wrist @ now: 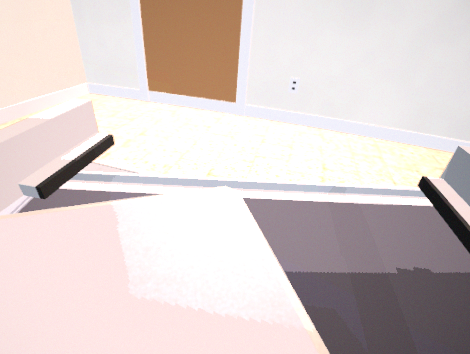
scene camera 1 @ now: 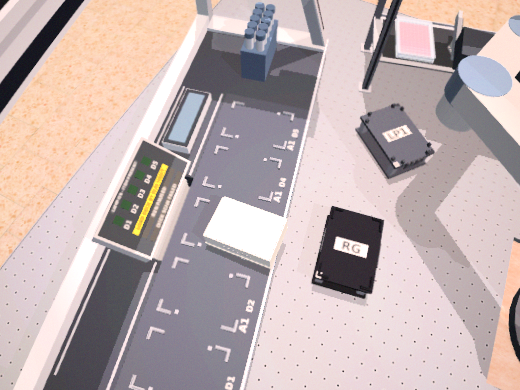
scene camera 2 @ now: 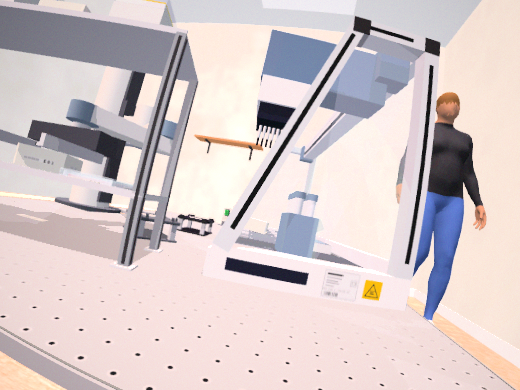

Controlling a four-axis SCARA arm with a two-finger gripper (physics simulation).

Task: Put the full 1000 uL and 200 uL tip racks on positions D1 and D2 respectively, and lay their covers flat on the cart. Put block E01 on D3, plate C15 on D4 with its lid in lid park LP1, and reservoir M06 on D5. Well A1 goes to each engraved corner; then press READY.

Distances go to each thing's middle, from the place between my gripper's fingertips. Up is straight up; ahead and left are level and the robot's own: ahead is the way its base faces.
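Labels:
The tube rack (scene camera 1: 255, 65) is 7 cm below my hand, 26 cm to the left of it and 47 cm ahead of it. As for the glass trough (scene camera 1: 184, 127), that is 50 cm to the left of my hand and 10 cm below it, and 53 cm ahead of it.

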